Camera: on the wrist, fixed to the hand. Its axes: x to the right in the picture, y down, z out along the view.
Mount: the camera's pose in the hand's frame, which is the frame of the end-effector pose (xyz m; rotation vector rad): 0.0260 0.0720 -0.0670 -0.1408 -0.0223 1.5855
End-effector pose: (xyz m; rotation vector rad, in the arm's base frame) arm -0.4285 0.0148 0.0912 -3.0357 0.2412 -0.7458
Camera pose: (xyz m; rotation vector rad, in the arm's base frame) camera -0.4473 -0.0582 0.1595 -1.8364 2.2260 -0.4394
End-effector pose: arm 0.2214 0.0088 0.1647 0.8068 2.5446 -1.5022
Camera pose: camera 0.2462 0.1025 0.1338 1.9405 1.0721 -0.6702
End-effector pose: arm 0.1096 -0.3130 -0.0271 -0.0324 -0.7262 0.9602
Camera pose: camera 0.1047 -0.2318 -0.0882 -0.8200 -0.7209 2.3977
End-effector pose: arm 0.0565 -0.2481 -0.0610 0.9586 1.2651 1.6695
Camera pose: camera -0.0258 -0.2599 -0.0023 -1.7277 -0.0988 -2.2333
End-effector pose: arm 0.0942 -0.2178 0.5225 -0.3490 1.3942 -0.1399
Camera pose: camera 0.0255 -0.1685 0.4660 0.6916 1.3082 1.2485
